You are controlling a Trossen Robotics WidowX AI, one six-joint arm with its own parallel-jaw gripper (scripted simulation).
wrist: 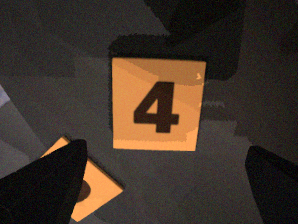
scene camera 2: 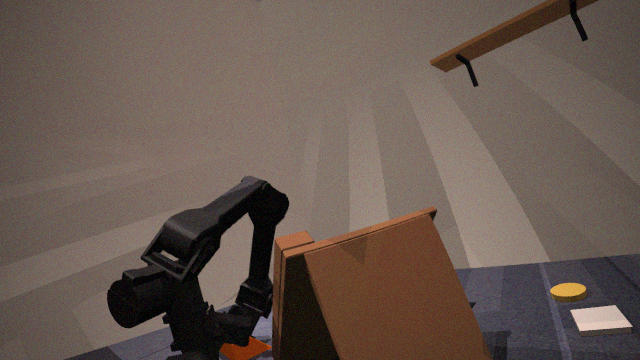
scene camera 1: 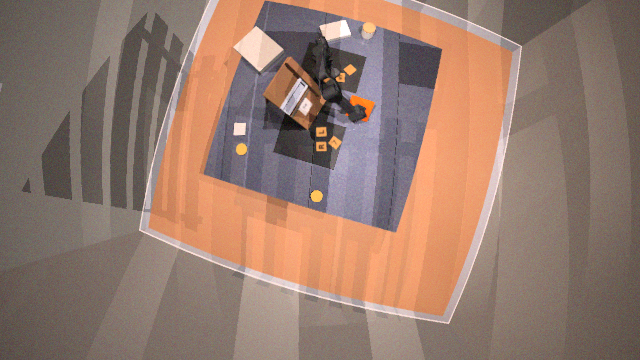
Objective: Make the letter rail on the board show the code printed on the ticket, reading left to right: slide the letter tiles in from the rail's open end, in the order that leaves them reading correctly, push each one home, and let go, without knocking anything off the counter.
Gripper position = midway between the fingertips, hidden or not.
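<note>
The wrist view shows my gripper (wrist: 168,153), which is open and holds nothing, but the white pad is out of frame in the wrist view. Scene camera 2 does show the pad (scene camera 2: 600,320), and it's got a brown board (scene camera 2: 393,283) in it as well. In scene camera 1 you'd see the board (scene camera 1: 291,85) too.
</note>
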